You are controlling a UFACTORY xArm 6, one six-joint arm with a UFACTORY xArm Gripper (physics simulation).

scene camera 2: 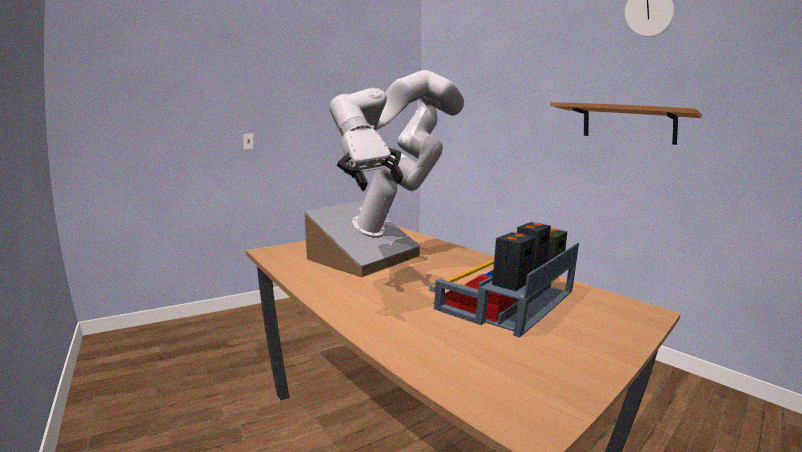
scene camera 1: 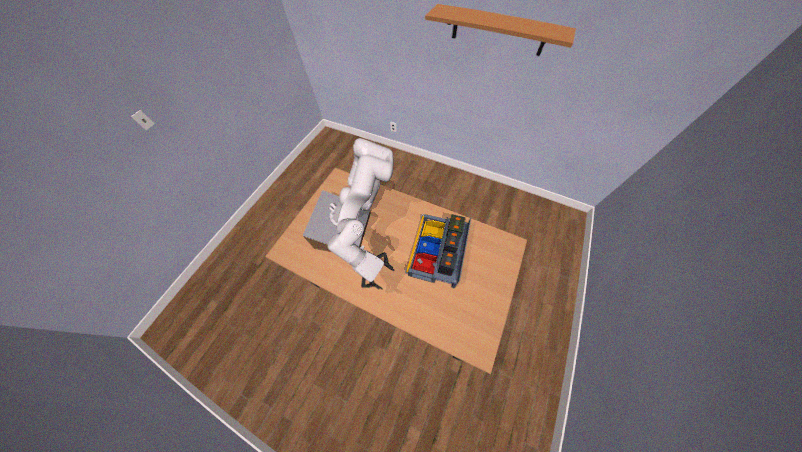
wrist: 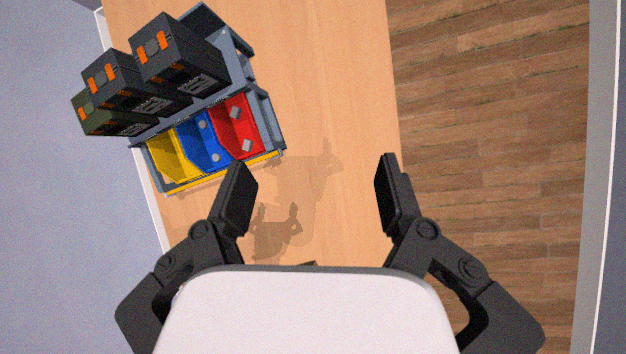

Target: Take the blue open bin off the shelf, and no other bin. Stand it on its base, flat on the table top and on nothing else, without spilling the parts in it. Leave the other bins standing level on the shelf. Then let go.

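Places are measured from the arm's base along level axes (x back, y left, z down), in millimetres.
Pixels of known places: gripper, fingertip midpoint: (scene camera 2: pixel 383 183) (scene camera 1: pixel 387 279) (wrist: pixel 312 169); arm's base, link origin: (scene camera 2: pixel 368 227).
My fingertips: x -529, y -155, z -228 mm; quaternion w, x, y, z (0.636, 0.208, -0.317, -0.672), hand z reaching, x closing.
For each thing: its top centre in the pictures, then the offset to it from my fingertips. Level surfaces: height alone.
- blue open bin, top centre: (wrist: pixel 195 137) (scene camera 1: pixel 433 245) dx -15, dy +359, dz +260 mm
- yellow bin, top centre: (wrist: pixel 165 152) (scene camera 1: pixel 437 228) dx +26, dy +463, dz +260 mm
- red bin, top centre: (scene camera 2: pixel 481 282) (wrist: pixel 231 120) (scene camera 1: pixel 428 263) dx -59, dy +256, dz +260 mm
- wooden table, surface height: dz +341 mm
The blue open bin (scene camera 1: pixel 427 247) (wrist: pixel 195 141) stands in the lower front row of the grey shelf (scene camera 1: pixel 462 255) (scene camera 2: pixel 553 269) (wrist: pixel 273 120), between the yellow bin (scene camera 1: pixel 433 228) (wrist: pixel 172 157) and the red bin (scene camera 1: pixel 425 258) (scene camera 2: pixel 463 303) (wrist: pixel 252 132). Two round grey parts show inside it in the wrist view. A yellow rail runs along the row's front. In scene camera 2 it is mostly hidden. My gripper (scene camera 1: pixel 387 279) (scene camera 2: pixel 381 184) (wrist: pixel 312 169) is open and empty, high above the table, in front of the shelf and off towards the red bin's end.
Three tall dark cases (scene camera 1: pixel 453 240) (scene camera 2: pixel 512 261) (wrist: pixel 175 55) stand on the shelf's upper level behind the bins. The shelf stands on the wooden table (scene camera 1: pixel 482 308) (scene camera 2: pixel 426 359) (wrist: pixel 325 75). The arm's sloped grey base (scene camera 1: pixel 321 216) (scene camera 2: pixel 331 224) is at the table's other end.
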